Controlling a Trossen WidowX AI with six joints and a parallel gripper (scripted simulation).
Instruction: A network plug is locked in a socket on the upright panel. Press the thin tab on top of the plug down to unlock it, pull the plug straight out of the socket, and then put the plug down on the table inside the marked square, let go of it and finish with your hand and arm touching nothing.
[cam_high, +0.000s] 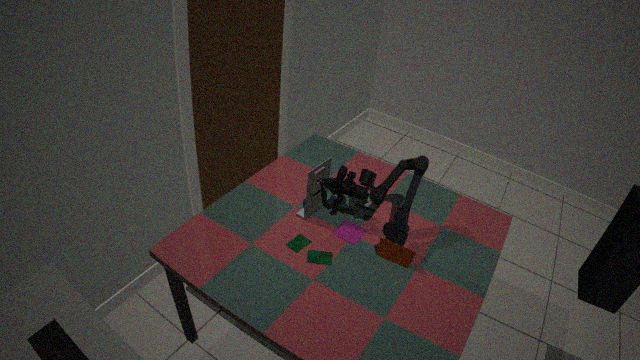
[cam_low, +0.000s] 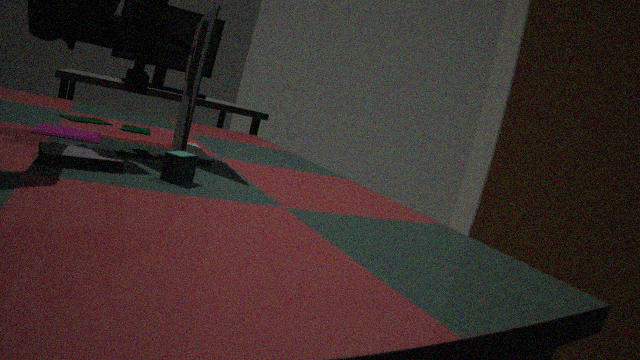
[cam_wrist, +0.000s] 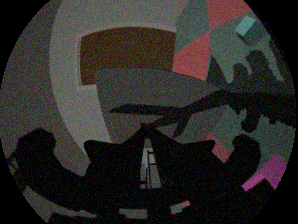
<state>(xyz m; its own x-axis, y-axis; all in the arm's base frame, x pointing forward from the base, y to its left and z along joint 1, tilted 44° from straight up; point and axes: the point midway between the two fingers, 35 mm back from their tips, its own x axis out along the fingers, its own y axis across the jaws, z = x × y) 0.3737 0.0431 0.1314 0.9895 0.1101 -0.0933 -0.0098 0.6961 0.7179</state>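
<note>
The panel lies 3 cm ahead of my gripper tip and 7 cm below it. Round my gripper tip: teal cube: 3 cm behind, 22 cm to the right, 17 cm below; flat grey block: 17 cm behind, 19 cm to the right, 18 cm below.
</note>
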